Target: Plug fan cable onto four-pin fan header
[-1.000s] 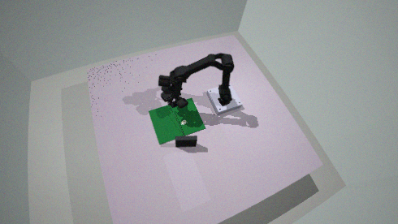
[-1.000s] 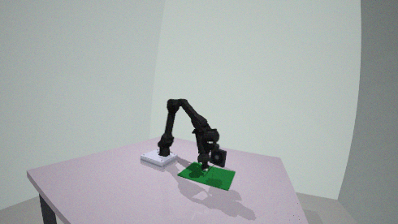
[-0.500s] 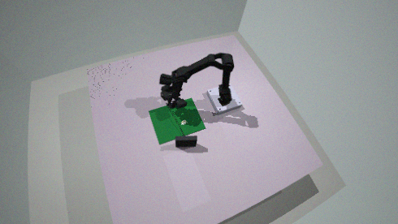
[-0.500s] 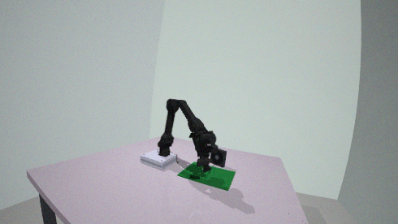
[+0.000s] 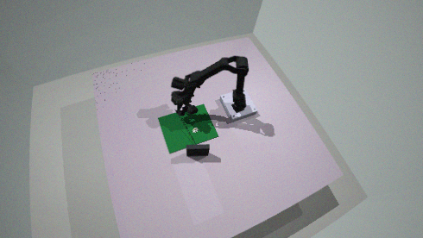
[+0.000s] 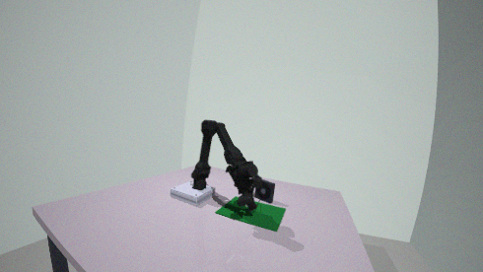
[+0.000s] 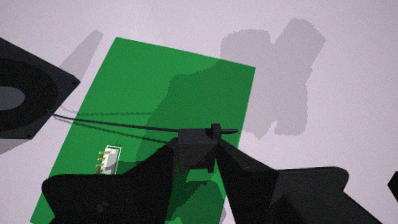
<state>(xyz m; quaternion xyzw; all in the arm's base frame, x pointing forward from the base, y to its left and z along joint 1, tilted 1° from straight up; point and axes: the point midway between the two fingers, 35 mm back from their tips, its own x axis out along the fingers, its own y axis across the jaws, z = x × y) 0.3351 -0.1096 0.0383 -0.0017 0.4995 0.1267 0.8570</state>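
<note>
Right now my gripper tip is 8 cm above the green board, 7 cm to the right of it and 2 cm past it. From my gripper tip the other things lie so: white four-pin fan header: 11 cm to the left, 6 cm below, 5 cm behind; black fan plug: 1 cm behind; black fan: 24 cm to the left.
</note>
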